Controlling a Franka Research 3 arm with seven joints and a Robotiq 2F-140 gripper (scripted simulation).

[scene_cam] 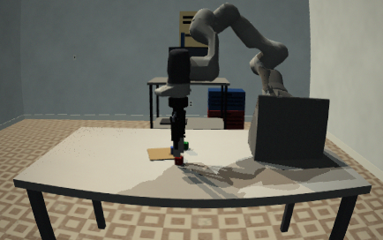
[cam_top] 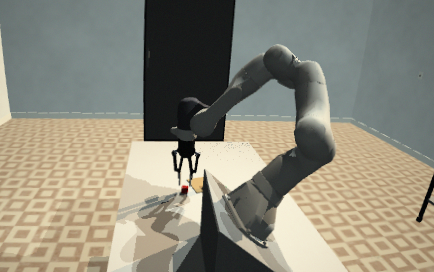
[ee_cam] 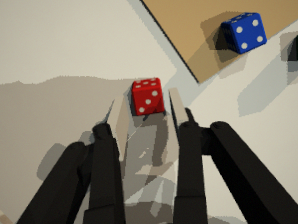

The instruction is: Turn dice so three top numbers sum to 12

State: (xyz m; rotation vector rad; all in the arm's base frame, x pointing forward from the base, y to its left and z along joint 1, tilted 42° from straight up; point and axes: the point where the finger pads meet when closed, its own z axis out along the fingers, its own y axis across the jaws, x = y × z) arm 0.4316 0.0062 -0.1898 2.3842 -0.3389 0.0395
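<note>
Now: hand 60 mm above the red die. The rest, counted from my hand: blue die: 20 mm ahead, 110 mm to the right, 50 mm below; then green die: 20 mm behind, 190 mm to the right, 60 mm below; then tan mat: 70 mm ahead, 110 mm to the right, 70 mm below.
</note>
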